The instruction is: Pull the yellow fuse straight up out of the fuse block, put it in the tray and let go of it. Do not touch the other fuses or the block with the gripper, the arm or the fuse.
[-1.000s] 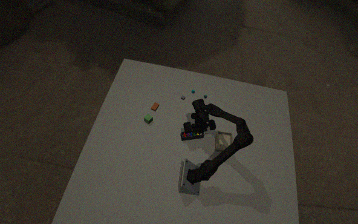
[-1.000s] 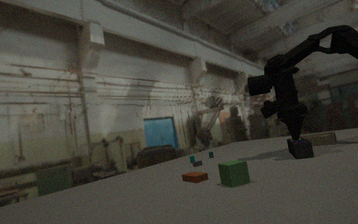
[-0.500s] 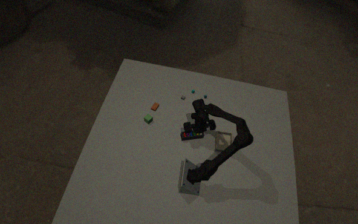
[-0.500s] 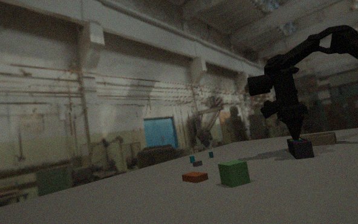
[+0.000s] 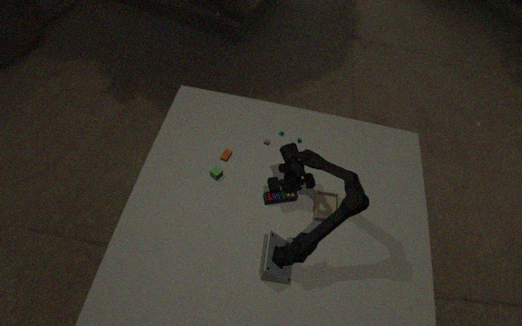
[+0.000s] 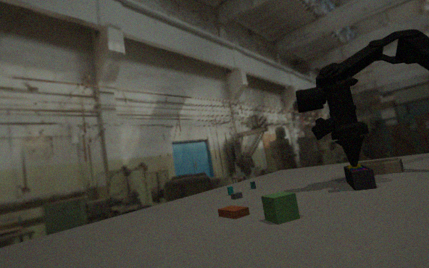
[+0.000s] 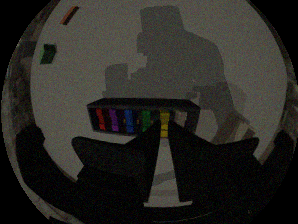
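Right now my gripper tip is 18 cm to the left of the tray and 4 cm above it. Also, from my gripper tip: green cube 32 cm to the left, 2 cm below, 2 cm ahead; then yellow fuse 1 cm below; then orange block 31 cm to the left, 13 cm ahead, 3 cm below.
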